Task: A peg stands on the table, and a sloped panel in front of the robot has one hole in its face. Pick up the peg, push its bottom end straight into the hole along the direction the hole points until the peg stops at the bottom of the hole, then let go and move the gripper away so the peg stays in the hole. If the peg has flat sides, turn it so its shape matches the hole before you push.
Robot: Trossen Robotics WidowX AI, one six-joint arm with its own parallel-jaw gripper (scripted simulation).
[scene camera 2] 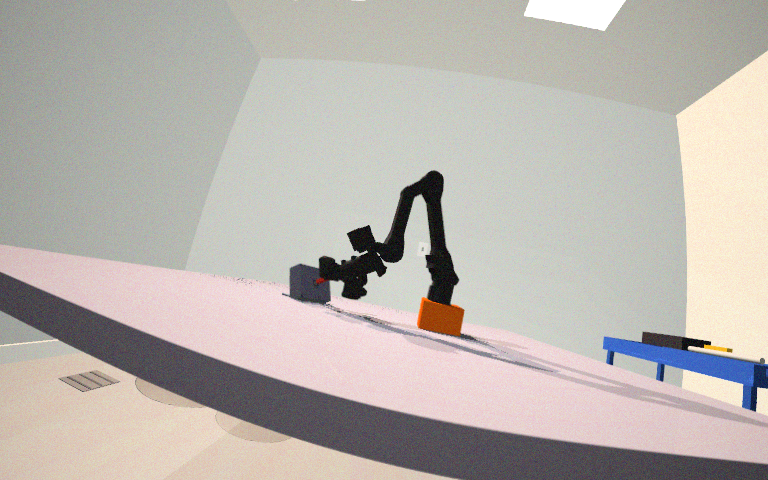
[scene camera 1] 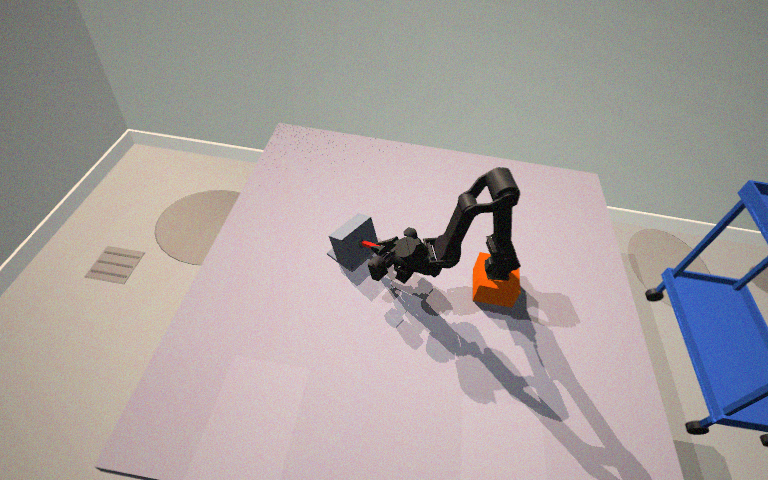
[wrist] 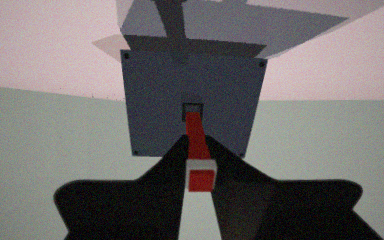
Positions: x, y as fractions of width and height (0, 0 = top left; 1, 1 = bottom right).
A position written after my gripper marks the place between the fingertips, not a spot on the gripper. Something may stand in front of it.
Labels:
my gripper: scene camera 2 0.42, 0.58; scene camera 1 0.49, 0.51; wrist 0.51, 0.59

